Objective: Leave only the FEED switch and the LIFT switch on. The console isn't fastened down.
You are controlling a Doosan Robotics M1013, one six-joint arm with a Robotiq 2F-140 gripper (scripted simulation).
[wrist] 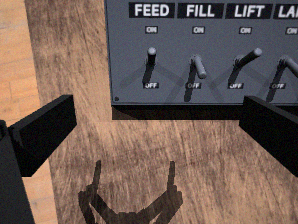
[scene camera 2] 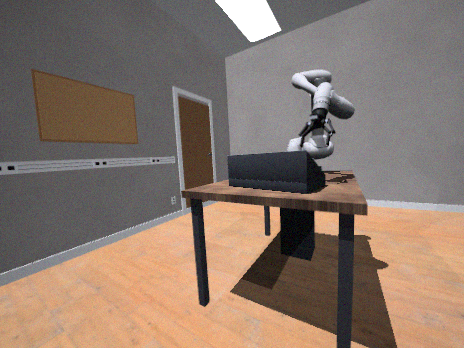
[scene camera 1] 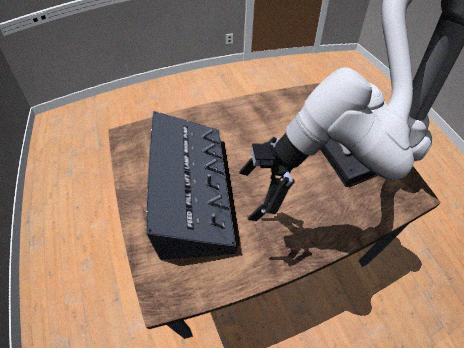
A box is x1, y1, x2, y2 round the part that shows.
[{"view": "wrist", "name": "my gripper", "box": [0, 95, 297, 223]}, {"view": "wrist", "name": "dark sloped console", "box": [104, 0, 297, 110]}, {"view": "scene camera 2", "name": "dark sloped console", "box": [227, 150, 325, 193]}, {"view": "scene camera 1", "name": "my gripper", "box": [239, 133, 307, 220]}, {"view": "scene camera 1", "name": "dark sloped console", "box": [146, 111, 235, 259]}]
